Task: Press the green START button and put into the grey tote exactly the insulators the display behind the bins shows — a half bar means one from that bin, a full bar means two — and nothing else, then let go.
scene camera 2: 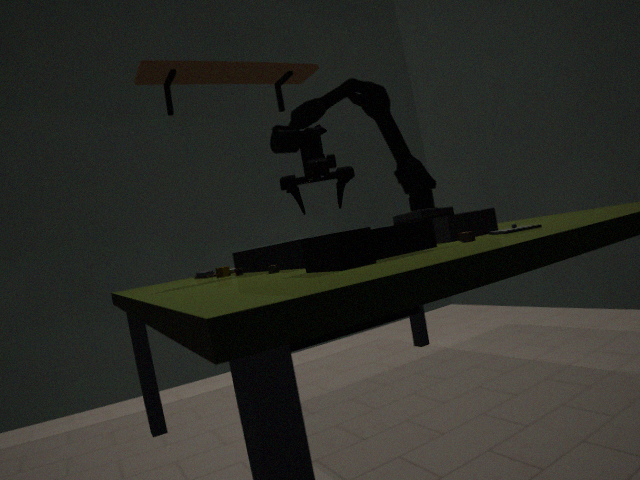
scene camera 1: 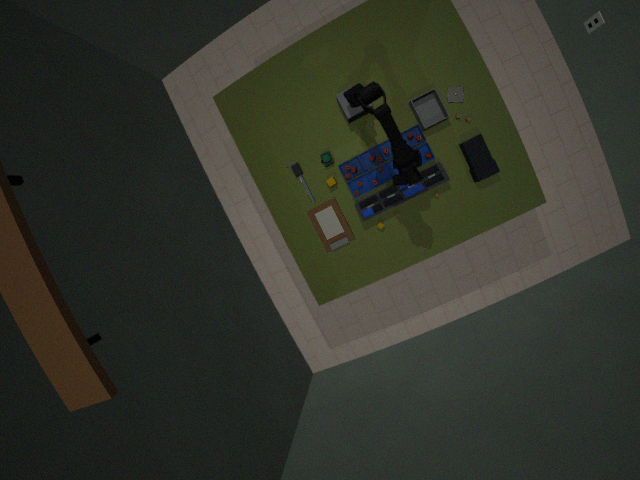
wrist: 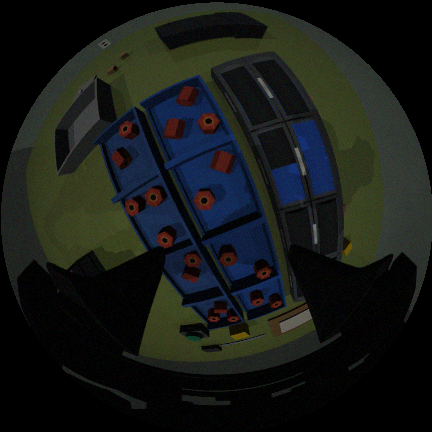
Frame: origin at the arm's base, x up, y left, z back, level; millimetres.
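Seen in the pictures: gripper, fingertip midpoint: (scene camera 2: 322,211) (wrist: 229,253); arm's base, origin of the base link: (scene camera 2: 423,211) (scene camera 1: 355,99).
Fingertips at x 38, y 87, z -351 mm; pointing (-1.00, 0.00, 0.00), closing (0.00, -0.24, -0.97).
Observation:
Pixels of each thing's top centre, then the offset from my fingertips to it. "spot": a spot on its surface instead.
- grey tote, middle of its top: (wrist: 70,123) (scene camera 2: 450,215) (scene camera 1: 430,108) dx -67, dy +233, dz +213 mm
- green START button, middle of its top: (wrist: 193,339) (scene camera 1: 326,158) dx -81, dy -305, dz +141 mm
- brown-framed board, surface spot: (scene camera 1: 311,214) spot: dx -115, dy -468, dz -103 mm
- long thin tool, surface spot: (wrist: 211,348) (scene camera 1: 300,169) spot: dx -102, dy -450, dz +132 mm
- black box, middle of its top: (scene camera 2: 367,227) (scene camera 1: 480,157) dx -65, dy +397, dz -72 mm
- grey plate, middle of its top: (scene camera 1: 456,93) dx -106, dy +384, dz +253 mm
My gripper (scene camera 2: 322,210) (wrist: 229,253) is open and empty, pointing down above the blue bins (scene camera 1: 364,186) (wrist: 237,192). Red hexagonal insulators (wrist: 204,200) stand or lie in the bins, in two rows of compartments. The grey tote (scene camera 1: 429,109) (wrist: 84,125) stands beside the bins' far end from the button; its visible floor holds no insulator. The green START button (scene camera 1: 326,158) (wrist: 194,337) is at the other end. The display (scene camera 1: 434,175) (wrist: 249,95) shows a full blue bar and a half bar in its middle cells; scene camera 1 shows another short blue bar at its left end. My finger hides part of it.
Yellow cubes (scene camera 1: 331,181) (scene camera 1: 381,226) (wrist: 239,332), a brown-framed board (scene camera 1: 311,214) and a long thin tool (scene camera 1: 296,169) (wrist: 211,348) lie near the button end. A black box (scene camera 1: 479,157) (wrist: 210,32), a grey plate (scene camera 1: 455,94) and small brown pieces (scene camera 1: 468,119) lie near the tote.

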